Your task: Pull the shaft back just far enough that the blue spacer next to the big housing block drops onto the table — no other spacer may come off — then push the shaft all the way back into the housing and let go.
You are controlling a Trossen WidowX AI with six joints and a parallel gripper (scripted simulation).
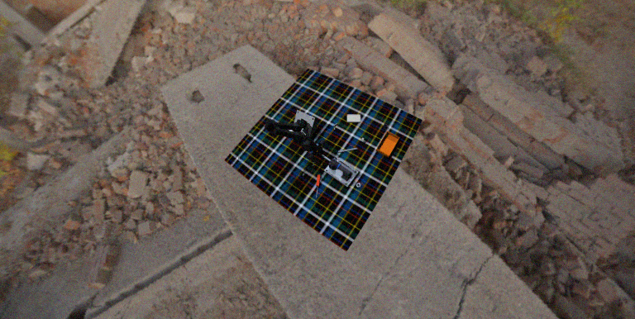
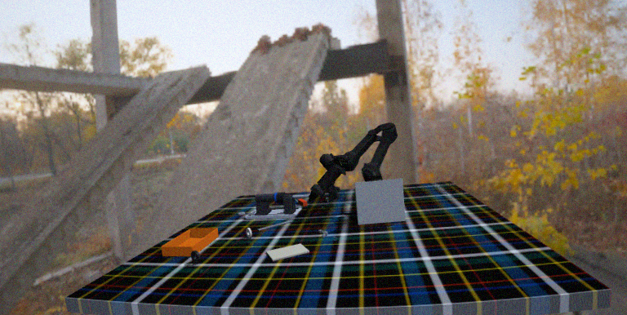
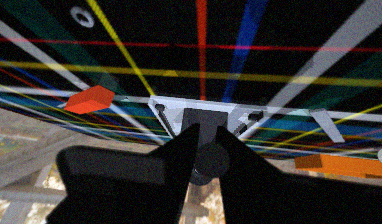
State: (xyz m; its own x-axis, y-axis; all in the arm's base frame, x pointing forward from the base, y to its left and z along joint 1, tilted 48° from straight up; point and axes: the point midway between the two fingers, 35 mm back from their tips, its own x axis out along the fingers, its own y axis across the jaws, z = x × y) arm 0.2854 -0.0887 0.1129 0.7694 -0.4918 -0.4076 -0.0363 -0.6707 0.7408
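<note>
Right now my gripper tip is 60 mm short of the shaft and 20 mm below it. Also, from my gripper tip: orange tray (400 mm to the left, 370 mm ahead, 50 mm below); pale flat pad (470 mm to the left, 50 mm below, 10 mm behind); blue spacer (160 mm ahead, 20 mm above, 10 mm to the right).
</note>
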